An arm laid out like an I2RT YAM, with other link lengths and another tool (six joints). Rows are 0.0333 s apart.
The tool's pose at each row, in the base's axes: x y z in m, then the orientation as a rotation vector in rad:
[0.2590 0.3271 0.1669 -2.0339 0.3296 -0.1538]
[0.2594 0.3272 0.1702 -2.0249 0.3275 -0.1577]
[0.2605 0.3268 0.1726 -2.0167 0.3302 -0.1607]
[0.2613 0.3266 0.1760 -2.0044 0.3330 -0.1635]
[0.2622 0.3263 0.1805 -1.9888 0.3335 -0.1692]
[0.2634 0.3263 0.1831 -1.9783 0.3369 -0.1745]
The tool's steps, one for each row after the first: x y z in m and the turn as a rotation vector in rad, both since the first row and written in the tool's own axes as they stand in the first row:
[0.0002 -0.0030 -0.0014 0.0094 0.0015 -0.0017]
[0.0013 -0.0052 -0.0025 0.0173 0.0045 0.0001]
[0.0021 -0.0082 -0.0041 0.0292 0.0074 0.0028]
[0.0029 -0.0122 -0.0062 0.0448 0.0111 0.0031]
[0.0039 -0.0147 -0.0072 0.0550 0.0161 0.0049]

